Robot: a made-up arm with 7 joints.
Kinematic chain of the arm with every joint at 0, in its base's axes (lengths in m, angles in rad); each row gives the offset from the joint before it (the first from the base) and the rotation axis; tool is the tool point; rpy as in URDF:
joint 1: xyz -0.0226 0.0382 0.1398 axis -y
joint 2: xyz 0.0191 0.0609 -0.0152 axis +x
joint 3: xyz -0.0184 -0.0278 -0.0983 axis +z
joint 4: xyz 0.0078 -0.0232 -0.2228 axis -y
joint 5: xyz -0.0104 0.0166 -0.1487 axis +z
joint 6: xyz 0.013 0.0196 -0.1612 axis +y
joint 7: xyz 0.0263 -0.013 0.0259 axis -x
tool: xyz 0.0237 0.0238 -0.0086 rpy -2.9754 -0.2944 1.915
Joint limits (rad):
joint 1: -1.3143..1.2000
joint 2: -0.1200..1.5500
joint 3: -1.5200..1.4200
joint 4: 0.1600..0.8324
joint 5: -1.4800..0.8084
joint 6: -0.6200..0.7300
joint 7: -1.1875..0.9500
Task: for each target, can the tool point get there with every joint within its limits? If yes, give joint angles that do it. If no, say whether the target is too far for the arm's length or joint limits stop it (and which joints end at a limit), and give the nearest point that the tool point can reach.
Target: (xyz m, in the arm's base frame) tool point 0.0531 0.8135 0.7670
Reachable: no: too far | nearest point 0.0375 0.6212 0.4100 | short by 0.406 m
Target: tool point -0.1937 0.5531 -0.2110
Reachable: yes | joints -1.0919 1.0391 0.0143 0.5729 -0.3557 0.5266 -0.5823
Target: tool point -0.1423 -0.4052 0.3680
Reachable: no: joint limits stop it (at a limit: joint 1, joint 2, joint 3, joint 4, joint 7) | nearest point -0.4666 -0.2511 0.0571 | short by 0.475 m
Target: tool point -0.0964 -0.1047 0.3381
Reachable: no: joint limits stop it (at a limit: joint 1, joint 2, joint 3, joint 4, joint 7) | nearest point -0.4611 -0.2126 0.0539 | short by 0.475 m
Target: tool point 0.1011 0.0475 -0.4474
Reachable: yes | joints -0.2417 0.0214 0.0069 0.7410 -0.8225 0.3269 0.5258
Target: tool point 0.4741 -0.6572 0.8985
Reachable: no: too far | nearest point 0.4988 -0.1648 0.1810 | short by 0.871 m
